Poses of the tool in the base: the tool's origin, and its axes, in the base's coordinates. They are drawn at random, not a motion.
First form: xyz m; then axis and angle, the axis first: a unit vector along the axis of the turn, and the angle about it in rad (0 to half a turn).
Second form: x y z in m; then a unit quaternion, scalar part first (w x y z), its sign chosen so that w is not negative. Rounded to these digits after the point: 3 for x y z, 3 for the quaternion.
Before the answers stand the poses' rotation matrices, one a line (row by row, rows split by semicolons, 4 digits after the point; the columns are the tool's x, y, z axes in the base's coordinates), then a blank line. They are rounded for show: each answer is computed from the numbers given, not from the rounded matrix.
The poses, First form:
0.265, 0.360, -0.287, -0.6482, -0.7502, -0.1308, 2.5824
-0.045, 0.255, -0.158, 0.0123, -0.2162, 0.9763, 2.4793
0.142, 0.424, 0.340, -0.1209, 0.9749, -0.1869, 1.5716
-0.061, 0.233, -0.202, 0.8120, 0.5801, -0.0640, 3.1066
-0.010, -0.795, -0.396, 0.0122, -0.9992, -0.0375, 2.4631
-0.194, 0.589, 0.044, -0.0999, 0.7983, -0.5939, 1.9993
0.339, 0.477, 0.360, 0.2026, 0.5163, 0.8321, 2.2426
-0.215, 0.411, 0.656, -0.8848, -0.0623, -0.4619, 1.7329
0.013, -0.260, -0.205, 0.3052, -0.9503, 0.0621, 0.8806
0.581, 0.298, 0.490, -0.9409, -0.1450, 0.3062, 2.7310
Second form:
-0.0714 0.9678 -0.2413; 0.8290 0.1921 0.5252; 0.5546 -0.1626 -0.8161
-0.7883 -0.6051 -0.1115; 0.5956 -0.7050 -0.3851; 0.1544 -0.3699 0.9161
0.0138 0.0689 0.9975; -0.3049 0.9504 -0.0615; -0.9523 -0.3033 0.0342
0.3190 0.9441 -0.0836; 0.9396 -0.3265 -0.1026; -0.1242 -0.0458 -0.9912
-0.7783 0.0019 -0.6279; -0.0452 0.9972 0.0590; 0.6263 0.0743 -0.7760
-0.4014 0.4273 0.8101; -0.6531 0.4866 -0.5803; -0.6421 -0.7620 0.0838
-0.5558 -0.4816 0.6776; 0.8210 -0.1899 0.5384; -0.1306 0.8556 0.5009
0.7477 0.5198 0.4131; -0.3918 -0.1569 0.9066; 0.5361 -0.8397 0.0864
0.6705 -0.1532 -0.7259; -0.0575 0.9648 -0.2568; 0.7397 0.2139 0.6381
0.7800 0.1393 -0.6101; 0.3837 -0.8766 0.2904; -0.4943 -0.4606 -0.7372

0.265, 0.360, -0.287, 0.276, -0.623, -0.721, -0.126
-0.045, 0.255, -0.158, 0.325, 0.012, -0.204, 0.923
0.142, 0.424, 0.340, 0.707, -0.086, 0.690, -0.132
-0.061, 0.233, -0.202, 0.017, 0.812, 0.580, -0.064
-0.010, -0.795, -0.396, 0.333, 0.012, -0.942, -0.035
-0.194, 0.589, 0.044, 0.541, -0.084, 0.672, -0.500
0.339, 0.477, 0.360, 0.435, 0.182, 0.465, 0.749
-0.215, 0.411, 0.656, 0.648, -0.674, -0.047, -0.352
0.013, -0.260, -0.205, 0.905, 0.130, -0.405, 0.026
0.581, 0.298, 0.490, 0.204, -0.921, -0.142, 0.300

